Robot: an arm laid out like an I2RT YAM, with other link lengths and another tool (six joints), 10 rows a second.
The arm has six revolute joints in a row. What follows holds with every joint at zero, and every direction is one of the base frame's.
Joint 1 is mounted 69.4 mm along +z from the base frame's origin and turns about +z.
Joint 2 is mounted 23 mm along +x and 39 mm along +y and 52.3 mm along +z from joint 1 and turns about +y.
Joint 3 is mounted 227 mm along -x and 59.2 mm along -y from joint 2 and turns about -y.
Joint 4 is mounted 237.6 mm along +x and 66.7 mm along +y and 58.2 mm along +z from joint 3 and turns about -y.
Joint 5 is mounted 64.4 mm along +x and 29.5 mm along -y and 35.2 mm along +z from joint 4 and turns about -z.
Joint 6 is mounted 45.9 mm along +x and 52.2 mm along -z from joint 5 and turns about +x.
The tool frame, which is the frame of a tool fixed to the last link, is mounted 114 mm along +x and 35 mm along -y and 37 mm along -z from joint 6; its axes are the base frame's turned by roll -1.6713, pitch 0.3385 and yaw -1.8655 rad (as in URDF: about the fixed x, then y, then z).
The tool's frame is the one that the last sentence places.
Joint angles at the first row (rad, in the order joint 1, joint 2, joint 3, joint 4, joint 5, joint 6):
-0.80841, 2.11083, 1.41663, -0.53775, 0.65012, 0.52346
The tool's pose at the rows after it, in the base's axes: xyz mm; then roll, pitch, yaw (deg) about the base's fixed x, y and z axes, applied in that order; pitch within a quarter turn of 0, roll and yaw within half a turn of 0:
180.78 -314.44 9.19 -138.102 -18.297 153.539
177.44 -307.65 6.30 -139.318 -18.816 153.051
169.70 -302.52 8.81 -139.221 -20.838 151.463
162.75 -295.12 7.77 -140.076 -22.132 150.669
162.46 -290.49 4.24 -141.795 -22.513 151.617
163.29 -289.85 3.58 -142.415 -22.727 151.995
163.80 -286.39 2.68 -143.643 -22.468 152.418
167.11 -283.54 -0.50 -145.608 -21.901 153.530
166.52 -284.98 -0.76 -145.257 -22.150 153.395
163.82 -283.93 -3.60 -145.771 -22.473 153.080
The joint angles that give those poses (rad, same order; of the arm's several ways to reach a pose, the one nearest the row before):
-0.80841, 2.10534, 1.40094, -0.54907, 0.63363, 0.54260
-0.80841, 2.10140, 1.38878, -0.57017, 0.62299, 0.56648
-0.81068, 2.10487, 1.39727, -0.62327, 0.64183, 0.59211
-0.81414, 2.09789, 1.38180, -0.65308, 0.63905, 0.61315
-0.81454, 2.09643, 1.37250, -0.65954, 0.61405, 0.61226
-0.81454, 2.10111, 1.37939, -0.66784, 0.60545, 0.61118
-0.81456, 2.09347, 1.37211, -0.67331, 0.58574, 0.61651
-0.81467, 2.09321, 1.37098, -0.67338, 0.55187, 0.61573
-0.81603, 2.09888, 1.37530, -0.67263, 0.55837, 0.61283
-0.82266, 2.10380, 1.37083, -0.67339, 0.55299, 0.61662

